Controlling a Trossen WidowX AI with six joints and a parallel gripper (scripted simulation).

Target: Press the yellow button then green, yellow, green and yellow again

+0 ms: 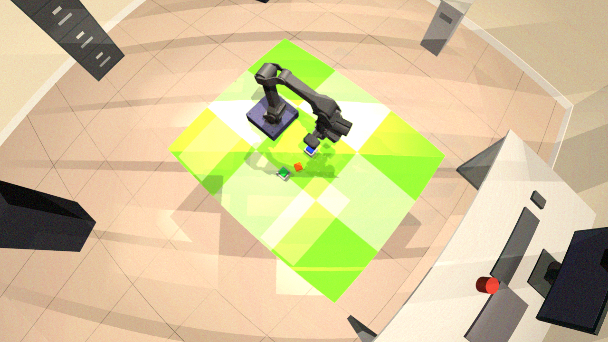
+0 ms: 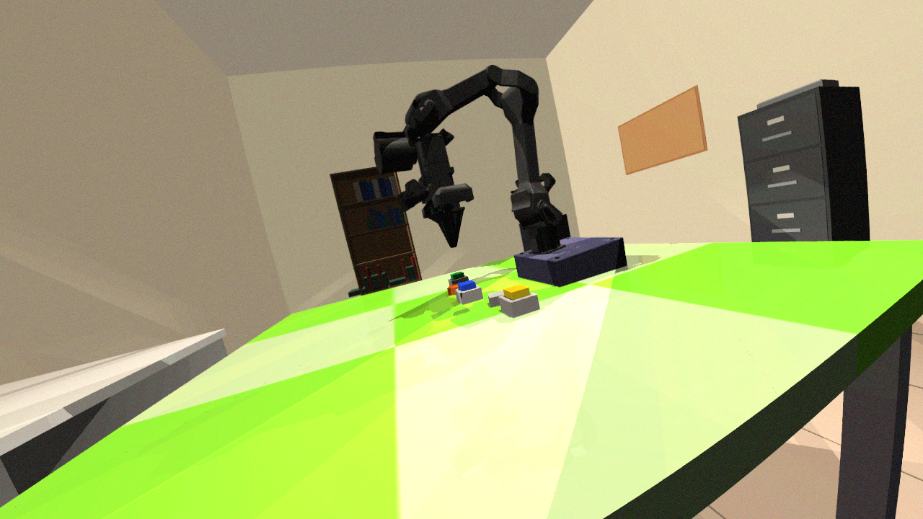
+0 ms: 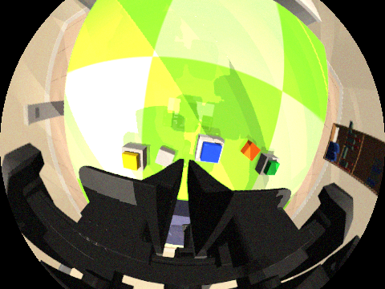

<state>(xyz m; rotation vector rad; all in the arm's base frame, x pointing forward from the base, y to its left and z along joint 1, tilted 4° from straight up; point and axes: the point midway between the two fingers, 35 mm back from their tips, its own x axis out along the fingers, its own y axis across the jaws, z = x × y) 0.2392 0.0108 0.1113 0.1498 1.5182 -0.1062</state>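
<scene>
Now: the yellow button 4 cm behind my gripper tip, 11 cm to the left of it and 9 cm below it. From my gripper tip the other things lie so: blue button (3 cm behind, 4 cm to the right, 9 cm below); orange block (4 cm behind, 14 cm to the right, 11 cm below); grey block (5 cm behind, 5 cm to the left, 11 cm below).
</scene>
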